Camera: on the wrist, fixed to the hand. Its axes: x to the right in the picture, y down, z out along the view.
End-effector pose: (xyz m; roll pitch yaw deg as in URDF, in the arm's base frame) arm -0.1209 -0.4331 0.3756 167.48 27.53 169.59
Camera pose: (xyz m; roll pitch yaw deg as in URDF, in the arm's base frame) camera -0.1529 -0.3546 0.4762 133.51 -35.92 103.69
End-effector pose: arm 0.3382 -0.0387 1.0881 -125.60 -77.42 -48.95
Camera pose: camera 0.2541 -0.1392 1.0774 -112.00 3.96 -114.62
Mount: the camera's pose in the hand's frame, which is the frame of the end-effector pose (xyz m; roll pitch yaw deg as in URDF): -0.0060 0.0936 -0.0922 -11.28 29.79 88.54
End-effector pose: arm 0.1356 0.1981 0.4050 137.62 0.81 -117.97
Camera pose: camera 0.1314 0.2050 0.5363 162.89 -72.06 158.66
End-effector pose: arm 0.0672 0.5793 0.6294 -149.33 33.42 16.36
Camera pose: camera 0.1150 0.4604 0.6590 136.04 1.43 -73.06
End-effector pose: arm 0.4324 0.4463 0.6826 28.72 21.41 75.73
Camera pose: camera 0.3053 0.4593 0.6514 10.83 1.47 164.94
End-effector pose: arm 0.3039 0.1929 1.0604 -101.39 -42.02 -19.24
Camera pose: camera 0.3103 0.0754 1.0017 -136.22 32.97 -70.93
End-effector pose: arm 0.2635 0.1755 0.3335 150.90 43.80 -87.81
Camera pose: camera 0.2298 0.0912 0.4287 107.30 -37.05 -128.13
